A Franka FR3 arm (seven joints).
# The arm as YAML. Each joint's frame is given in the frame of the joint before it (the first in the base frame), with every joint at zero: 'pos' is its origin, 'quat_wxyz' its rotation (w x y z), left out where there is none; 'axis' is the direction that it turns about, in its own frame. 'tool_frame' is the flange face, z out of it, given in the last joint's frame.
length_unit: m
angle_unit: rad
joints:
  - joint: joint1
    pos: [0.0, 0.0, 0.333]
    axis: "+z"
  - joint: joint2
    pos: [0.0, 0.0, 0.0]
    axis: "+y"
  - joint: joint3
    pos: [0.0, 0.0, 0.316]
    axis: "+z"
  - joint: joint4
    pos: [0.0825, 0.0, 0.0]
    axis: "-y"
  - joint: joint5
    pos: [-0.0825, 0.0, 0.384]
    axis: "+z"
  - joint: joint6
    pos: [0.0, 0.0, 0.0]
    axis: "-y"
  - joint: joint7
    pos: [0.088, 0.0, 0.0]
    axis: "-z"
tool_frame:
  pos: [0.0, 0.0, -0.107]
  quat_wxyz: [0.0, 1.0, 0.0, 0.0]
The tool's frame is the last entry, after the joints.
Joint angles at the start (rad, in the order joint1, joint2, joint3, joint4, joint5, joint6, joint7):
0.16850, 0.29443, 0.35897, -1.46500, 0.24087, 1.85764, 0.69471
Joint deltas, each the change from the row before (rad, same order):
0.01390, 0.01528, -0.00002, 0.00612, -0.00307, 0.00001, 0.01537
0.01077, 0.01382, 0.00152, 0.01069, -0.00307, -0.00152, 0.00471
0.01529, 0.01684, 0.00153, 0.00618, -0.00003, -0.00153, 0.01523
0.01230, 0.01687, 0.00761, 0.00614, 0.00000, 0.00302, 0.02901
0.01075, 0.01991, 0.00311, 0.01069, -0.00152, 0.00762, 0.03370
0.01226, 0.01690, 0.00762, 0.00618, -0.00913, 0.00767, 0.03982
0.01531, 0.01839, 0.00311, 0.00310, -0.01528, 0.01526, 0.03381
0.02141, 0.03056, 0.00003, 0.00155, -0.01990, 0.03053, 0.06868
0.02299, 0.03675, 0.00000, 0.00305, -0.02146, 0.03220, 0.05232
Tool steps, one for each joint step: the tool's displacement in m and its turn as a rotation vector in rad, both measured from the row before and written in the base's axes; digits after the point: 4 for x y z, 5 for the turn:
-0.0008, 0.0083, -0.0066, -0.00319, 0.01346, -0.00064
-0.0004, 0.0071, -0.0035, -0.00031, 0.00579, 0.00768
-0.0021, 0.0101, -0.0076, -0.00169, 0.01775, 0.00228
-0.0028, 0.0113, -0.0068, 0.00066, 0.01922, -0.00948
0.0006, 0.0084, -0.0066, 0.00098, 0.01523, -0.02157
-0.0024, 0.0108, -0.0067, -0.00609, 0.01424, -0.01949
-0.0015, 0.0103, -0.0091, -0.01020, 0.00589, -0.01586
0.0000, 0.0130, -0.0168, -0.01526, 0.01470, -0.04884
-0.0003, 0.0142, -0.0203, -0.01420, 0.01107, -0.03169

